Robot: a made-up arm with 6 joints. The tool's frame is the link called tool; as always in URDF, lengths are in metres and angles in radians. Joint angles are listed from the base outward.
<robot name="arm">
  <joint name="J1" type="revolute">
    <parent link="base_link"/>
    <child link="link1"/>
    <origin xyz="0 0 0.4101"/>
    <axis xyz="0 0 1"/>
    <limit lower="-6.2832" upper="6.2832"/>
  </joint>
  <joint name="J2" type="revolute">
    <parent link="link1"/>
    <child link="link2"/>
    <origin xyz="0 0 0"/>
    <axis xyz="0 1 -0.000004"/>
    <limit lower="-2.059" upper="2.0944"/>
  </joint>
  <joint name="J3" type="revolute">
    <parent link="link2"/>
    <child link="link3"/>
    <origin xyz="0.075 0 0.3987"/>
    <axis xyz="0 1 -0.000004"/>
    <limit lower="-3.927" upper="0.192"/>
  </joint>
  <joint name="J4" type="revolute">
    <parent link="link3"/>
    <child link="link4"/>
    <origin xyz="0.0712 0 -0.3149"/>
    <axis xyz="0 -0.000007 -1"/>
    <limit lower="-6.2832" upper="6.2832"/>
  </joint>
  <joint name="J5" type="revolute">
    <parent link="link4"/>
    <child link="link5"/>
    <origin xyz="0 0 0"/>
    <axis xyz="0 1 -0.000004"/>
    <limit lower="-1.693" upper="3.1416"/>
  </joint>
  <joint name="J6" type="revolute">
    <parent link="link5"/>
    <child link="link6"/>
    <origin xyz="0.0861 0 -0.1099"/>
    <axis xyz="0 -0.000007 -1"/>
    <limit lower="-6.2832" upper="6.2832"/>
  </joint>
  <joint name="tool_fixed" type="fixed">
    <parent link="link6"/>
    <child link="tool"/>
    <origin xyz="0 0 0" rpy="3.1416 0 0"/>
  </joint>
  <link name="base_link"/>
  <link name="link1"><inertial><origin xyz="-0.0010 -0.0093 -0.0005"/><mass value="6.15"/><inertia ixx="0.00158" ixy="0" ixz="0" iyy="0.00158" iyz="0" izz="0.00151"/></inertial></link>
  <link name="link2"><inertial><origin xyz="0.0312 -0.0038 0.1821"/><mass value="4.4"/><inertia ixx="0.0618" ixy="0" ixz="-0.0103" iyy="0.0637" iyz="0" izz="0.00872"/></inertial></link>
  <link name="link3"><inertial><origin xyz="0.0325 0.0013 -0.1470"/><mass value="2.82"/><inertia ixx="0.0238" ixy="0" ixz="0.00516" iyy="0.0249" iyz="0" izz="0.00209"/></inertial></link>
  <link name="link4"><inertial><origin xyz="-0.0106 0.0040 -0.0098"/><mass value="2.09"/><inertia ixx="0.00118" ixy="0" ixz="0" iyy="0.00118" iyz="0" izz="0.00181"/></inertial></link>
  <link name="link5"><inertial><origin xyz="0.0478 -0.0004 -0.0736"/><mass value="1.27"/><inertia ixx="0.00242" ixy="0" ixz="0.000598" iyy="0.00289" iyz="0" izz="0.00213"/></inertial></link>
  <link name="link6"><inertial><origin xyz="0.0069 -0.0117 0.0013"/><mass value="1.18"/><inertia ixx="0.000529" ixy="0" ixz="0" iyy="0.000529" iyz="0" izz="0.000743"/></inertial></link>
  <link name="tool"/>
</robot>
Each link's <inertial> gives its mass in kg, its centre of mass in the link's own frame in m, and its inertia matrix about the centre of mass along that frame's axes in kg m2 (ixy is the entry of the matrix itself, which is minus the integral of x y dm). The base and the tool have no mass. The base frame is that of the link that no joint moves.
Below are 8 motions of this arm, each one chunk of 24 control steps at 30 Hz.
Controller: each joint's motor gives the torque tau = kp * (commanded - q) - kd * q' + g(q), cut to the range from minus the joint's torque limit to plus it. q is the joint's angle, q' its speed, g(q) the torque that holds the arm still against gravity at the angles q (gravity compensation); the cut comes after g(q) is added. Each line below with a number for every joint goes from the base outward.
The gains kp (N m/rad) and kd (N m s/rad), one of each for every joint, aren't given. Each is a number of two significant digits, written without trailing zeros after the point. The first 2 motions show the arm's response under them.
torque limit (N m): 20 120 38 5.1 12 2.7
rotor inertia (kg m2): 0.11 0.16 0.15 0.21 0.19 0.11
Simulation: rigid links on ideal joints. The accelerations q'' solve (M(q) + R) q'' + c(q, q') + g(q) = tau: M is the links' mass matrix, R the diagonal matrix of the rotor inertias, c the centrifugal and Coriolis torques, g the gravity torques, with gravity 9.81 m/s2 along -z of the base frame. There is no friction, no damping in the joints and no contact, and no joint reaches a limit. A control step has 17 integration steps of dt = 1/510 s. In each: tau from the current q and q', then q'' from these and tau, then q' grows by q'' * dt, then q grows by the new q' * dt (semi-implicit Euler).
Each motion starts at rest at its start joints. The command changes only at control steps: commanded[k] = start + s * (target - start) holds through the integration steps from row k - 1 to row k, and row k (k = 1, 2, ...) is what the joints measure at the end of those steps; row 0 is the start. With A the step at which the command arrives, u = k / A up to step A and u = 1 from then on. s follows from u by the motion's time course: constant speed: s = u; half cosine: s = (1 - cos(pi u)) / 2; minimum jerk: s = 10 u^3 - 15 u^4 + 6 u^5; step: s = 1 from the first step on.
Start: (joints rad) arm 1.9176 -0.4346 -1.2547 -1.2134 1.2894 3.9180
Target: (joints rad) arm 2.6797 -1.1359 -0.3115 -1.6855 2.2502 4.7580
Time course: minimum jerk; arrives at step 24
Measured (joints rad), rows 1 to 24:
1: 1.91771 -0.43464 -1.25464 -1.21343 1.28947 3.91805
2: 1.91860 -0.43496 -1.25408 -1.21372 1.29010 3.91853
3: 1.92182 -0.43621 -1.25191 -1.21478 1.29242 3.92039
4: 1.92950 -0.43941 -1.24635 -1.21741 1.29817 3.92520
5: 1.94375 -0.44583 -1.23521 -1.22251 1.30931 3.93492
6: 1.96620 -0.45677 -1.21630 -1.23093 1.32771 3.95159
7: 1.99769 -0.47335 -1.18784 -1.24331 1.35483 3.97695
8: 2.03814 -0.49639 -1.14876 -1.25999 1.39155 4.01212
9: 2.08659 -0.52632 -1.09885 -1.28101 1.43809 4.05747
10: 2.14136 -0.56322 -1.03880 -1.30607 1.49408 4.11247
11: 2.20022 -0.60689 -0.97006 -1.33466 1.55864 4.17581
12: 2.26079 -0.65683 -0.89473 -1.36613 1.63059 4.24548
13: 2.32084 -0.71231 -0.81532 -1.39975 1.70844 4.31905
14: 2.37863 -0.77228 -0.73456 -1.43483 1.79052 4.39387
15: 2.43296 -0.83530 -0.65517 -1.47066 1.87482 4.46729
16: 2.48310 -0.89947 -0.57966 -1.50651 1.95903 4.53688
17: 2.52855 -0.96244 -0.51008 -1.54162 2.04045 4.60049
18: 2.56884 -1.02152 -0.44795 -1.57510 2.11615 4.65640
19: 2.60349 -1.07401 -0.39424 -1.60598 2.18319 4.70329
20: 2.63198 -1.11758 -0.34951 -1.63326 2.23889 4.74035
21: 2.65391 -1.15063 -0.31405 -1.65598 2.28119 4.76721
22: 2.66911 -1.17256 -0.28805 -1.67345 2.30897 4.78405
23: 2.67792 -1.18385 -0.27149 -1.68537 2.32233 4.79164
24: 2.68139 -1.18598 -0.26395 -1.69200 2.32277 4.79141
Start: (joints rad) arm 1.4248 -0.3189 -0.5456 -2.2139 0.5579 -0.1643
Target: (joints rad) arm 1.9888 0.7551 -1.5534 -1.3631 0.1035 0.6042
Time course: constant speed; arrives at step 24
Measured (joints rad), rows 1 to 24:
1: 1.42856 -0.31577 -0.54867 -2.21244 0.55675 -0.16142
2: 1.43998 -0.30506 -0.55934 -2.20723 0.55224 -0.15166
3: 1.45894 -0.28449 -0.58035 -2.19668 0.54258 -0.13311
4: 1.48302 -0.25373 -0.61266 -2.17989 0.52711 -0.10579
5: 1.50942 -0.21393 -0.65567 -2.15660 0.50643 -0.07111
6: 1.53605 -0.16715 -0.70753 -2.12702 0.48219 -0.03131
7: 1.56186 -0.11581 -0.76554 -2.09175 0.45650 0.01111
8: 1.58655 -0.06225 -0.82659 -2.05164 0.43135 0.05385
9: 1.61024 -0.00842 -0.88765 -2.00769 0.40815 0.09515
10: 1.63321 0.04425 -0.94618 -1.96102 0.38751 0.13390
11: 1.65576 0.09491 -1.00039 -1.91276 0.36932 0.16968
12: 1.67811 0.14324 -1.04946 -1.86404 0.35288 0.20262
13: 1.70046 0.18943 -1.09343 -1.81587 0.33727 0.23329
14: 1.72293 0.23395 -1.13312 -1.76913 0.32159 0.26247
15: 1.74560 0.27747 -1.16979 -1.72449 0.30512 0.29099
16: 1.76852 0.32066 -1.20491 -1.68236 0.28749 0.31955
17: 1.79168 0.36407 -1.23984 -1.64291 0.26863 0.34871
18: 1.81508 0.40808 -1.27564 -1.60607 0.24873 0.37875
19: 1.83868 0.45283 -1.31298 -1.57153 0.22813 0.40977
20: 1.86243 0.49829 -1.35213 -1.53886 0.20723 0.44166
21: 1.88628 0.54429 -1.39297 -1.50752 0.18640 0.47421
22: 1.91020 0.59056 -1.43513 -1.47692 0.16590 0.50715
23: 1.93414 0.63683 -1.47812 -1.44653 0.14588 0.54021
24: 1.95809 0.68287 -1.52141 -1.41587 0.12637 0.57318
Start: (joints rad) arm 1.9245 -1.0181 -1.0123 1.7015 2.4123 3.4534
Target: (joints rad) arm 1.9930 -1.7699 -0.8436 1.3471 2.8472 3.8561
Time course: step
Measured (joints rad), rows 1 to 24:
1: 1.93223 -1.05415 -0.97923 1.69314 2.42930 3.46916
2: 1.94672 -1.14521 -0.91071 1.66746 2.48070 3.51409
3: 1.96099 -1.27338 -0.84363 1.62500 2.55935 3.58733
4: 1.97309 -1.42096 -0.80349 1.57014 2.65413 3.68418
5: 1.98316 -1.57005 -0.80043 1.50972 2.75306 3.78534
6: 1.99176 -1.70510 -0.83040 1.45083 2.84483 3.87259
7: 1.99932 -1.81637 -0.88041 1.39903 2.92026 3.93492
8: 2.00599 -1.90082 -0.93495 1.35789 2.97366 3.96933
9: 2.01166 -1.95985 -0.98094 1.32898 3.00324 3.97635
10: 2.01607 -1.99648 -1.01021 1.31230 3.01078 3.96106
11: 2.01883 -2.01343 -1.02003 1.30660 3.00055 3.93160
12: 2.01963 -2.01262 -1.01211 1.30980 2.97808 3.89646
13: 2.01826 -1.99571 -0.99091 1.31940 2.94890 3.86291
14: 2.01475 -1.96480 -0.96184 1.33281 2.91769 3.83618
15: 2.00938 -1.92292 -0.92991 1.34762 2.88784 3.81910
16: 2.00269 -1.87415 -0.89890 1.36178 2.86143 3.81221
17: 1.99542 -1.82317 -0.87118 1.37368 2.83941 3.81424
18: 1.98846 -1.77467 -0.84782 1.38219 2.82207 3.82277
19: 1.98265 -1.73268 -0.82905 1.38669 2.80927 3.83490
20: 1.97865 -1.70008 -0.81472 1.38698 2.80078 3.84782
21: 1.97680 -1.67841 -0.80464 1.38334 2.79634 3.85926
22: 1.97703 -1.66788 -0.79871 1.37639 2.79570 3.86771
23: 1.97894 -1.66759 -0.79690 1.36708 2.79853 3.87250
24: 1.98194 -1.67578 -0.79908 1.35655 2.80436 3.87370

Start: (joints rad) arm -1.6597 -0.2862 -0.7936 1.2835 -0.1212 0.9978
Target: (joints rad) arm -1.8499 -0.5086 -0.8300 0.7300 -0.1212 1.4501
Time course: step
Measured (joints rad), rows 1 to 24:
1: -1.67856 -0.29673 -0.79103 1.27252 -0.11182 1.01291
2: -1.73125 -0.32269 -0.78655 1.24103 -0.09110 1.05644
3: -1.79851 -0.35779 -0.78361 1.19068 -0.07295 1.12742
4: -1.85732 -0.39704 -0.78399 1.12347 -0.06788 1.22398
5: -1.89322 -0.43677 -0.78851 1.04295 -0.07821 1.33225
6: -1.90283 -0.47397 -0.79779 0.95669 -0.09942 1.43170
7: -1.89245 -0.50623 -0.81191 0.87088 -0.12389 1.50851
8: -1.87310 -0.53203 -0.82991 0.78979 -0.14488 1.55773
9: -1.85487 -0.55100 -0.84979 0.71669 -0.15875 1.57956
10: -1.84338 -0.56363 -0.86900 0.65438 -0.16508 1.57553
11: -1.83941 -0.57086 -0.88513 0.60525 -0.16546 1.55220
12: -1.84065 -0.57370 -0.89637 0.57095 -0.16212 1.51814
13: -1.84404 -0.57300 -0.90178 0.55199 -0.15702 1.48152
14: -1.84728 -0.56938 -0.90131 0.54767 -0.15144 1.44888
15: -1.84936 -0.56333 -0.89563 0.55624 -0.14602 1.42455
16: -1.85023 -0.55526 -0.88587 0.57521 -0.14088 1.41044
17: -1.85032 -0.54559 -0.87338 0.60171 -0.13593 1.40632
18: -1.85010 -0.53484 -0.85950 0.63280 -0.13101 1.41039
19: -1.84990 -0.52361 -0.84543 0.66569 -0.12606 1.41995
20: -1.84983 -0.51257 -0.83217 0.69795 -0.12115 1.43206
21: -1.84990 -0.50236 -0.82047 0.72757 -0.11645 1.44410
22: -1.85003 -0.49358 -0.81084 0.75303 -0.11224 1.45410
23: -1.85015 -0.48666 -0.80363 0.77330 -0.10879 1.46092
24: -1.85021 -0.48188 -0.79896 0.78783 -0.10632 1.46424

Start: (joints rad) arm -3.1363 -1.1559 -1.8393 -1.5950 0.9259 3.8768
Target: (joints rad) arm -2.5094 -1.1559 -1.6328 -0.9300 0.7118 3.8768
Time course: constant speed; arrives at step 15
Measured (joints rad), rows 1 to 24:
1: -3.13260 -1.15648 -1.83805 -1.59329 0.92340 3.87687
2: -3.11986 -1.15828 -1.83411 -1.58708 0.91548 3.87706
3: -3.09538 -1.16135 -1.82721 -1.57432 0.90169 3.87736
4: -3.05888 -1.16546 -1.81782 -1.55373 0.88345 3.87770
5: -3.01204 -1.17021 -1.80676 -1.52482 0.86316 3.87798
6: -2.95782 -1.17524 -1.79484 -1.48786 0.84334 3.87811
7: -2.89975 -1.18020 -1.78265 -1.44367 0.82593 3.87806
8: -2.84120 -1.18480 -1.77050 -1.39356 0.81194 3.87781
9: -2.78487 -1.18881 -1.75837 -1.33905 0.80129 3.87740
10: -2.73252 -1.19201 -1.74606 -1.28174 0.79309 3.87691
11: -2.68489 -1.19422 -1.73328 -1.22313 0.78594 3.87643
12: -2.64181 -1.19532 -1.71977 -1.16454 0.77831 3.87603
13: -2.60243 -1.19523 -1.70537 -1.10698 0.76895 3.87577
14: -2.56552 -1.19394 -1.69004 -1.05121 0.75710 3.87569
15: -2.52966 -1.19148 -1.67389 -0.99768 0.74258 3.87577
16: -2.49784 -1.18750 -1.65847 -0.94854 0.72823 3.87593
17: -2.47527 -1.18165 -1.64554 -0.90682 0.71750 3.87608
18: -2.46444 -1.17412 -1.63566 -0.87437 0.71156 3.87621
19: -2.46505 -1.16550 -1.62857 -0.85200 0.70985 3.87633
20: -2.47450 -1.15654 -1.62362 -0.83955 0.71087 3.87645
21: -2.48884 -1.14797 -1.62006 -0.83612 0.71296 3.87658
22: -2.50385 -1.14039 -1.61733 -0.84030 0.71478 3.87674
23: -2.51607 -1.13416 -1.61508 -0.85038 0.71562 3.87689
24: -2.52352 -1.12948 -1.61319 -0.86454 0.71537 3.87702

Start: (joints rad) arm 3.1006 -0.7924 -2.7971 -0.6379 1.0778 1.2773
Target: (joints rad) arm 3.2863 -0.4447 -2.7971 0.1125 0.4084 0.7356
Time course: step
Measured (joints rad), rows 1 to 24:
1: 3.11150 -0.77295 -2.82740 -0.62419 1.04124 1.26337
2: 3.14363 -0.73374 -2.87620 -0.58485 0.93207 1.22285
3: 3.19370 -0.69028 -2.90986 -0.51993 0.76137 1.15525
4: 3.25008 -0.64905 -2.91999 -0.42974 0.57146 1.05996
5: 3.30061 -0.61140 -2.91160 -0.31652 0.40044 0.93978
6: 3.33615 -0.57667 -2.89338 -0.19031 0.27261 0.81520
7: 3.35222 -0.54416 -2.87172 -0.06149 0.19674 0.70769
8: 3.34906 -0.51369 -2.84971 0.06075 0.17212 0.62604
9: 3.33136 -0.48536 -2.82819 0.16816 0.19054 0.57090
10: 3.30736 -0.45921 -2.80739 0.25409 0.23903 0.54263
11: 3.28639 -0.43507 -2.78765 0.31462 0.30357 0.54165
12: 3.27520 -0.41270 -2.76942 0.34912 0.37095 0.56804
13: 3.27460 -0.39202 -2.75301 0.35966 0.43038 0.61547
14: 3.27982 -0.37315 -2.73868 0.34996 0.47475 0.67118
15: 3.28493 -0.35638 -2.72667 0.32443 0.50117 0.72403
16: 3.28722 -0.34212 -2.71725 0.28777 0.51053 0.76607
17: 3.28741 -0.33082 -2.71058 0.24457 0.50616 0.79311
18: 3.28701 -0.32285 -2.70675 0.19917 0.49252 0.80440
19: 3.28674 -0.31850 -2.70576 0.15532 0.47419 0.80199
20: 3.28663 -0.31794 -2.70748 0.11601 0.45515 0.78965
21: 3.28654 -0.32115 -2.71173 0.08338 0.43832 0.77184
22: 3.28642 -0.32794 -2.71821 0.05867 0.42534 0.75280
23: 3.28628 -0.33797 -2.72658 0.04233 0.41674 0.73593
24: 3.28615 -0.35076 -2.73647 0.03411 0.41209 0.72339

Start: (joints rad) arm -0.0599 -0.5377 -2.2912 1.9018 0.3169 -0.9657
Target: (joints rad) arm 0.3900 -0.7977 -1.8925 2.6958 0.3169 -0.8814
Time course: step
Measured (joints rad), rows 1 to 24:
1: -0.01230 -0.57166 -2.21905 1.91173 0.32460 -0.95952
2: 0.11797 -0.63687 -2.08668 1.94373 0.33744 -0.94374
3: 0.27552 -0.70381 -1.96297 2.00284 0.34359 -0.92196
4: 0.38116 -0.75843 -1.87505 2.09297 0.33777 -0.89831
5: 0.42724 -0.79594 -1.82788 2.21294 0.32218 -0.87710
6: 0.43334 -0.81772 -1.81519 2.35085 0.30194 -0.86147
7: 0.42058 -0.82786 -1.82632 2.49216 0.28305 -0.85284
8: 0.40388 -0.83088 -1.85001 2.62495 0.27072 -0.85100
9: 0.39097 -0.83057 -1.87667 2.74045 0.26784 -0.85449
10: 0.38411 -0.82954 -1.89981 2.83306 0.27440 -0.86132
11: 0.38243 -0.82913 -1.91630 2.90048 0.28803 -0.86942
12: 0.38391 -0.82964 -1.92575 2.94250 0.30512 -0.87713
13: 0.38657 -0.83073 -1.92937 2.95945 0.32199 -0.88327
14: 0.38904 -0.83180 -1.92898 2.95394 0.33576 -0.88728
15: 0.39064 -0.83229 -1.92626 2.93013 0.34468 -0.88910
16: 0.39123 -0.83180 -1.92245 2.89283 0.34825 -0.88904
17: 0.39107 -0.83016 -1.91827 2.84711 0.34699 -0.88765
18: 0.39052 -0.82737 -1.91404 2.79779 0.34209 -0.88554
19: 0.38996 -0.82357 -1.90988 2.74914 0.33504 -0.88329
20: 0.38960 -0.81896 -1.90578 2.70468 0.32730 -0.88135
21: 0.38950 -0.81381 -1.90174 2.66699 0.32007 -0.87999
22: 0.38962 -0.80837 -1.89781 2.63774 0.31419 -0.87931
23: 0.38983 -0.80289 -1.89402 2.61769 0.31008 -0.87927
24: 0.39002 -0.79758 -1.89047 2.60681 0.30782 -0.87970

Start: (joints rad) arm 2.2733 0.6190 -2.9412 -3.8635 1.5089 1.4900
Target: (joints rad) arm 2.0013 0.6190 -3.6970 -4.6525 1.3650 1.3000
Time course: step
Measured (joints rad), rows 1 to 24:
1: 2.26524 0.64018 -3.00065 -3.88558 1.49138 1.47505
2: 2.24134 0.69127 -3.15335 -3.94974 1.44847 1.43489
3: 2.20003 0.74602 -3.34133 -4.05429 1.39655 1.38150
4: 2.13956 0.77852 -3.50062 -4.18997 1.35490 1.32767
5: 2.06556 0.78374 -3.61273 -4.33884 1.33038 1.28293
6: 1.99029 0.76627 -3.68007 -4.48524 1.31997 1.25248
7: 1.92647 0.73355 -3.71247 -4.61832 1.31764 1.23759
8: 1.88043 0.69307 -3.72203 -4.73115 1.31913 1.23653
9: 1.85668 0.65134 -3.72007 -4.82022 1.32141 1.24576
10: 1.86059 0.61331 -3.71531 -4.88540 1.32260 1.26101
11: 1.89538 0.58225 -3.71285 -4.92664 1.32270 1.27818
12: 1.94796 0.55957 -3.71495 -4.94220 1.32504 1.29416
13: 1.99853 0.54486 -3.72157 -4.93175 1.33223 1.30694
14: 2.03250 0.53652 -3.73114 -4.89891 1.34409 1.31550
15: 2.04512 0.53284 -3.74130 -4.84935 1.35815 1.31965
16: 2.04051 0.53259 -3.74980 -4.78970 1.37122 1.31984
17: 2.02707 0.53505 -3.75502 -4.72655 1.38076 1.31704
18: 2.01277 0.53976 -3.75627 -4.66569 1.38563 1.31243
19: 2.00239 0.54632 -3.75367 -4.61165 1.38595 1.30721
20: 1.99723 0.55434 -3.74792 -4.56765 1.38274 1.30236
21: 1.99629 0.56347 -3.73997 -4.53560 1.37738 1.29855
22: 1.99773 0.57335 -3.73078 -4.51626 1.37128 1.29610
23: 1.99989 0.58370 -3.72119 -4.50930 1.36561 1.29503
24: 2.00170 0.59421 -3.71181 -4.51358 1.36116 1.29512

